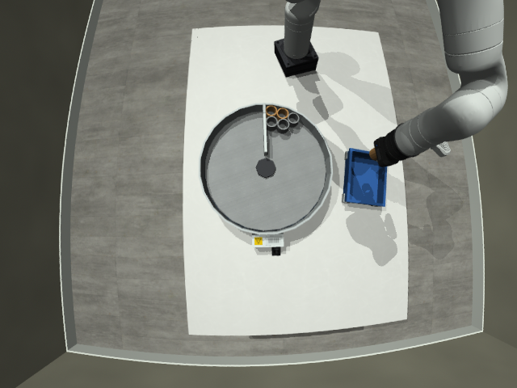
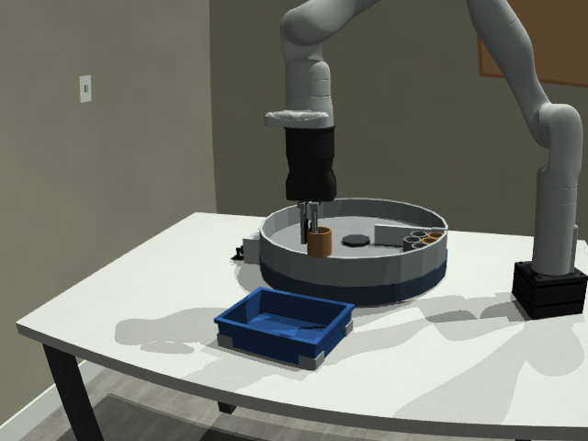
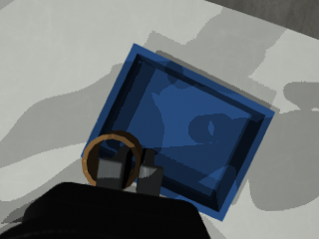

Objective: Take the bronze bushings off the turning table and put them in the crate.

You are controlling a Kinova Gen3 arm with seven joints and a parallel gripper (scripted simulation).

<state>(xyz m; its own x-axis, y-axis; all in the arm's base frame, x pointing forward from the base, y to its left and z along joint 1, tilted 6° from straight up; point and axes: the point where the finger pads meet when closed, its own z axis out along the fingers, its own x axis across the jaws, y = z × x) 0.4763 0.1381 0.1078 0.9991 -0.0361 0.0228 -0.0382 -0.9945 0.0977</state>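
Right now my hand is 16 cm above the blue crate, 4 cm short of it and 2 cm to the right of it. The rest, counted from my hand: round turning table (33 cm to the right, 14 cm below, 5 cm behind).
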